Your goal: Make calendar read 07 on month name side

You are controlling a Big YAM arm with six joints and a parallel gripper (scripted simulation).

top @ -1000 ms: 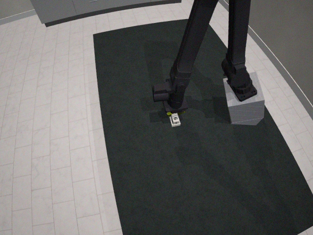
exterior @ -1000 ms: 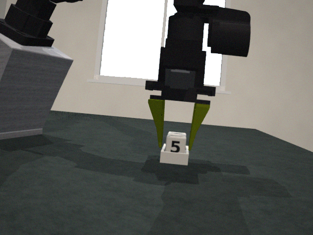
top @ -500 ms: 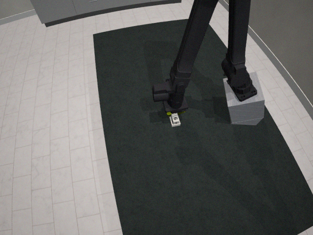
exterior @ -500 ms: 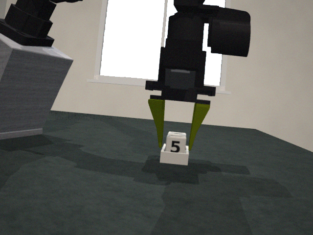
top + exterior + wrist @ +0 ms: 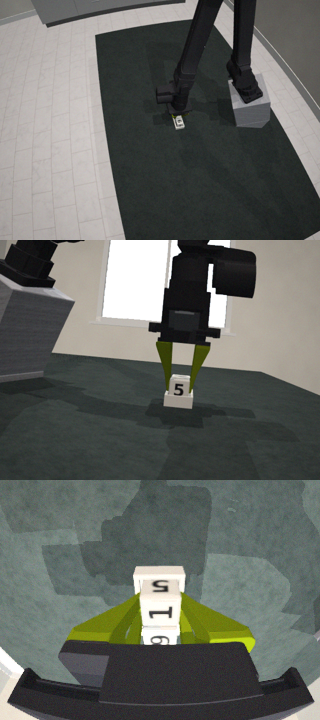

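My gripper is now 20 mm to the right of the small white tray and 20 mm above it.
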